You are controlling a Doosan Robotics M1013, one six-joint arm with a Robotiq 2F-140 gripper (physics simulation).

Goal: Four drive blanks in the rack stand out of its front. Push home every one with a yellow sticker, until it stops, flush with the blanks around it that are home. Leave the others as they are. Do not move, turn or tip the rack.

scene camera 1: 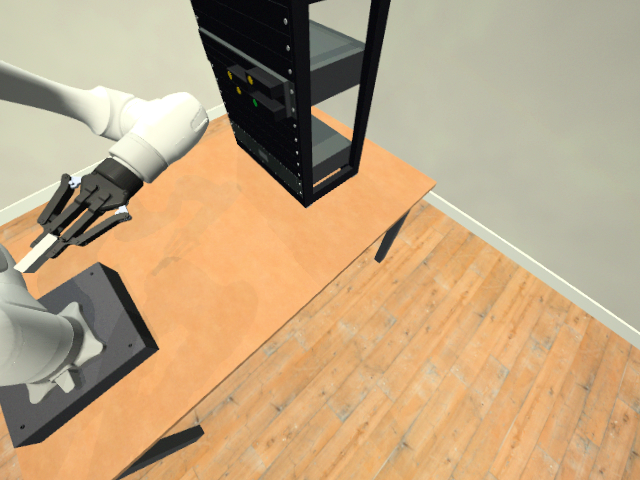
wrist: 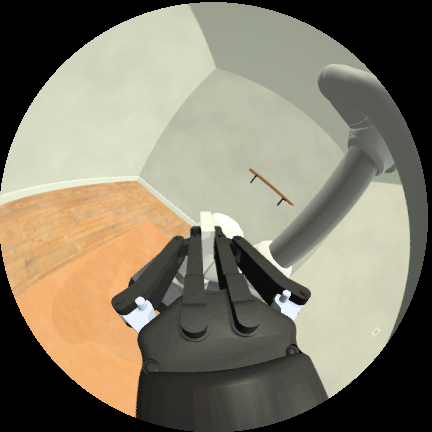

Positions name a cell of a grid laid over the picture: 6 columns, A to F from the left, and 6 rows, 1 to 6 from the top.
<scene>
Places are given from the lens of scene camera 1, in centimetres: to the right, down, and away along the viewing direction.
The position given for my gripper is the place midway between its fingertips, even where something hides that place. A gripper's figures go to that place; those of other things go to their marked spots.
my gripper (scene camera 1: A4): -50, 5, 38
black rack (scene camera 1: C1): -5, -38, 50
</scene>
